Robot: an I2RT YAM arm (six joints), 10 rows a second.
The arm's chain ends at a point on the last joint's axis. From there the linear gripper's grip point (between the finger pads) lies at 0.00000 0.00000 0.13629 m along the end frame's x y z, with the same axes.
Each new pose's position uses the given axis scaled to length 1; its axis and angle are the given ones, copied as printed.
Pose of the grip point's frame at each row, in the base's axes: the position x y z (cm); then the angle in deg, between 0 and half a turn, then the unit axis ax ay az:
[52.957 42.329 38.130 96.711 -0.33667 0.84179 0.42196]
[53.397 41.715 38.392 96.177 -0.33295 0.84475 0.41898]
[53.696 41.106 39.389 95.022 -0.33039 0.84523 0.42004]
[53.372 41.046 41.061 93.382 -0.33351 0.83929 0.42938]
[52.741 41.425 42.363 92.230 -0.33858 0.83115 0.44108]
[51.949 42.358 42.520 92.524 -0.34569 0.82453 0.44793]
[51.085 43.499 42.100 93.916 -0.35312 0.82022 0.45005]
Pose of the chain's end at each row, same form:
[43.725 32.365 37.012 96.711 -0.33667 0.84179 0.42196]
[44.057 31.861 37.209 96.177 -0.33295 0.84475 0.41898]
[44.278 31.358 37.967 95.022 -0.33039 0.84523 0.42004]
[44.020 31.307 39.204 93.382 -0.33351 0.83929 0.42938]
[43.536 31.623 40.139 92.230 -0.33858 0.83115 0.44108]
[42.926 32.396 40.265 92.524 -0.34569 0.82453 0.44793]
[42.246 33.323 40.082 93.916 -0.35312 0.82022 0.45005]

